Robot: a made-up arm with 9 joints. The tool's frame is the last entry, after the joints.
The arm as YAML. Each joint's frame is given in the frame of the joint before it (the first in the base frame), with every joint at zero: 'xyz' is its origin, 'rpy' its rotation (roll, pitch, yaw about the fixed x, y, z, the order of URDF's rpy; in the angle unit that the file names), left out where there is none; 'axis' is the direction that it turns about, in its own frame. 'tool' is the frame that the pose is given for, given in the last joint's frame.
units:
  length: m
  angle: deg
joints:
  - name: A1
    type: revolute
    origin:
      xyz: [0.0, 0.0, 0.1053]
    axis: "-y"
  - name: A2
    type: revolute
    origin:
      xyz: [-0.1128, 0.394, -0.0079]
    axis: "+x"
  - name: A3
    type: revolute
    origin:
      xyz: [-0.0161, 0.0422, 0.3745]
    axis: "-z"
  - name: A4
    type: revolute
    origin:
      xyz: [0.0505, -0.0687, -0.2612]
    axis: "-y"
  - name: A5
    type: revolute
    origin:
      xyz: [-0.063, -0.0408, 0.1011]
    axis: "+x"
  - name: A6
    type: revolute
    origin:
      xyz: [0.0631, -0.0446, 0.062]
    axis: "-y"
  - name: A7
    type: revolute
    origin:
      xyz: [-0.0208, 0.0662, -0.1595]
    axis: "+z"
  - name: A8
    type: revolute
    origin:
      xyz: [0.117, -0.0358, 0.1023]
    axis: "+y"
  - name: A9
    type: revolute
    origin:
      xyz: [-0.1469, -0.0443, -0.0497]
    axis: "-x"
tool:
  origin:
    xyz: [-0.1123, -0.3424, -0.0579]
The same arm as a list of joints. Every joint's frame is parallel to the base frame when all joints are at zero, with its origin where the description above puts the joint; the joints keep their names.
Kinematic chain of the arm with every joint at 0, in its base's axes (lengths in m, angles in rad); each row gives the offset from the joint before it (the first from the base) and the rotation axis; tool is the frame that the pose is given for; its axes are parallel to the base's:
A1: xyz 0 0 0.1053 axis -y
A2: xyz -0.1128 0.394 -0.0079 axis +x
A3: xyz -0.0161 0.0422 0.3745 axis -z
A4: xyz 0.0505 -0.0687 -0.2612 axis -y
A5: xyz -0.063 -0.0408 0.1011 axis +x
A6: xyz 0.0631 -0.0446 0.062 axis -y
A7: xyz -0.0208 0.0662 -0.1595 axis +z
A8: xyz 0.117 -0.0358 0.1023 axis +y
A9: xyz -0.1469 -0.0443 -0.0497 axis -x
tool: xyz -0.1123 -0.3424 -0.0579

